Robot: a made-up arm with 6 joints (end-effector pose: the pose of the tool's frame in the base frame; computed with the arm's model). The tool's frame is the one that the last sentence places.
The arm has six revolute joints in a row. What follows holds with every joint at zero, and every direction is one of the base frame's. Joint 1 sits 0.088 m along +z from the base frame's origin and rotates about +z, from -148.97 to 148.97 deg. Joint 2 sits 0.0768 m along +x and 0.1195 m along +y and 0.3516 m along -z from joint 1 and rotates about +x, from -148.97 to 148.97 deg. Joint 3 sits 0.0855 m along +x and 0.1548 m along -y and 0.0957 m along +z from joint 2 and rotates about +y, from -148.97 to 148.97 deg. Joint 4 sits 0.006 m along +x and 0.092 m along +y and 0.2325 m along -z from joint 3 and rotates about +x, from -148.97 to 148.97 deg. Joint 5 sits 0.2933 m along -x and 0.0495 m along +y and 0.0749 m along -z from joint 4 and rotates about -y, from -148.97 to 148.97 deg. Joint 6 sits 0.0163 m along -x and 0.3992 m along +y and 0.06 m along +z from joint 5 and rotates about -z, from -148.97 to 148.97 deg. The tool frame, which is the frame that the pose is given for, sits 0.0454 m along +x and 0.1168 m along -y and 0.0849 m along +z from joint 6; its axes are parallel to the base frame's.
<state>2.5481 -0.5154 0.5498 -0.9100 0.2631 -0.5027</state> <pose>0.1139 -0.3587 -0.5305 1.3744 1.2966 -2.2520</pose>
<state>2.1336 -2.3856 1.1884 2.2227 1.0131 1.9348</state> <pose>-0.6947 -0.2462 -0.5489 1.8025 0.2167 -0.6471</pose>
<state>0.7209 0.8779 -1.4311 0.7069 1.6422 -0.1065</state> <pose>-0.2347 0.4916 -0.3106 1.6948 -2.0988 -1.3338</pose>
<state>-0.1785 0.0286 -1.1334 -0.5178 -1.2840 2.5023</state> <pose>0.5516 0.4621 -0.4971 0.3132 0.1256 3.1000</pose>
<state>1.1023 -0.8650 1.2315 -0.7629 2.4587 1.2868</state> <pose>-0.4776 -0.4007 -0.1913 0.4937 -0.7216 1.0370</pose>
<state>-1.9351 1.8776 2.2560 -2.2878 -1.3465 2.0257</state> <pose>-0.2956 0.3501 -0.7358 -1.4923 -0.2950 -2.0907</pose>
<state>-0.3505 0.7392 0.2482 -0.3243 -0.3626 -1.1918</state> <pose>0.1329 0.5227 -0.1742 0.7068 0.1464 1.0076</pose>
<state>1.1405 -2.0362 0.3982 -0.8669 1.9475 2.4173</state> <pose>0.1069 -0.5829 -0.1183 0.3131 -1.4410 1.1028</pose>
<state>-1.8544 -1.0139 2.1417 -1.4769 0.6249 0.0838</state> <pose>0.7236 -0.0946 0.0856 0.8649 1.8622 -0.3601</pose>
